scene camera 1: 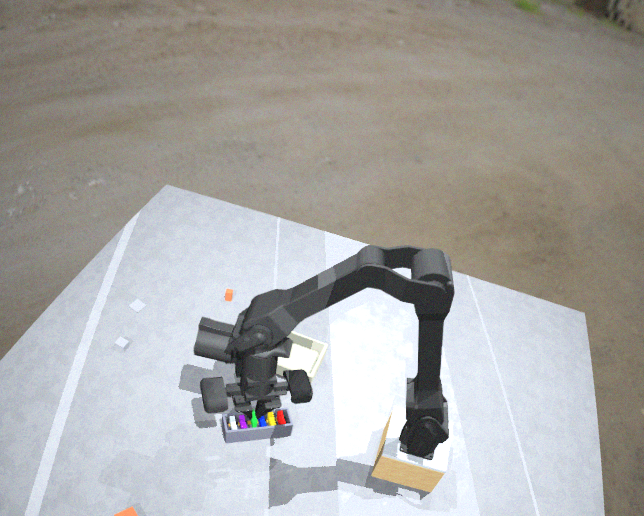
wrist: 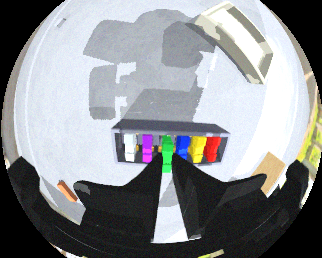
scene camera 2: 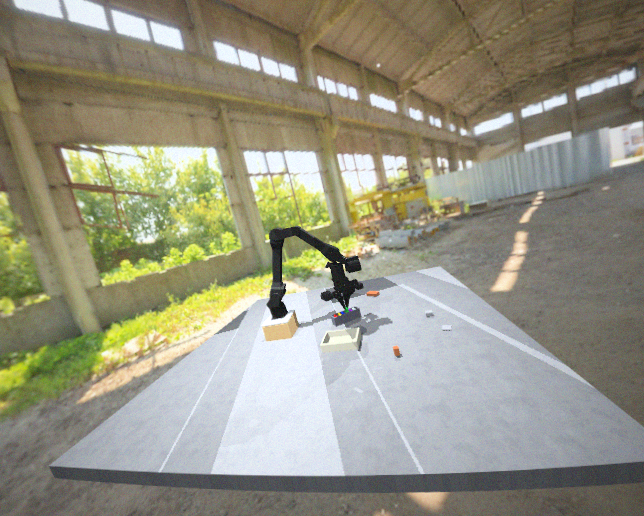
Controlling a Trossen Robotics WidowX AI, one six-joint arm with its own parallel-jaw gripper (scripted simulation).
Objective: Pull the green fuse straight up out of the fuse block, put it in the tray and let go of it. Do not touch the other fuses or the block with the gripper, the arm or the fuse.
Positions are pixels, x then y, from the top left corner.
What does the gripper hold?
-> A green fuse.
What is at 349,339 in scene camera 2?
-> A cream tray.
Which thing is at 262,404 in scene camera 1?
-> The gripper.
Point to a cream tray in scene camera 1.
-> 307,354
